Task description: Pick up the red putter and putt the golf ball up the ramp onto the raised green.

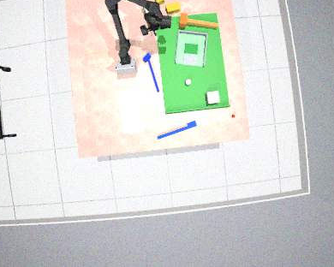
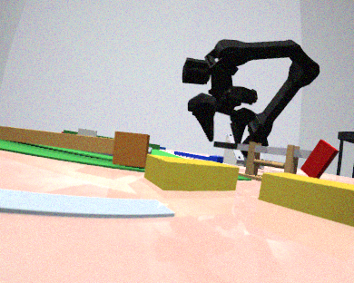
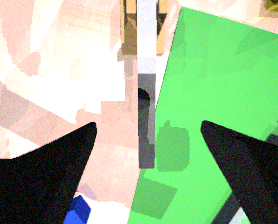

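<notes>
Now: gripper tip 11 cm to the right of the red putter, 2 cm past it and 1 cm above it. Round my gripper tip: pale blue strip 39 cm ahead, 28 cm to the left, 6 cm below; then green mat 26 cm to the right, 23 cm ahead, 6 cm below; then white golf ball 41 cm to the right, 16 cm ahead, 4 cm below.
</notes>
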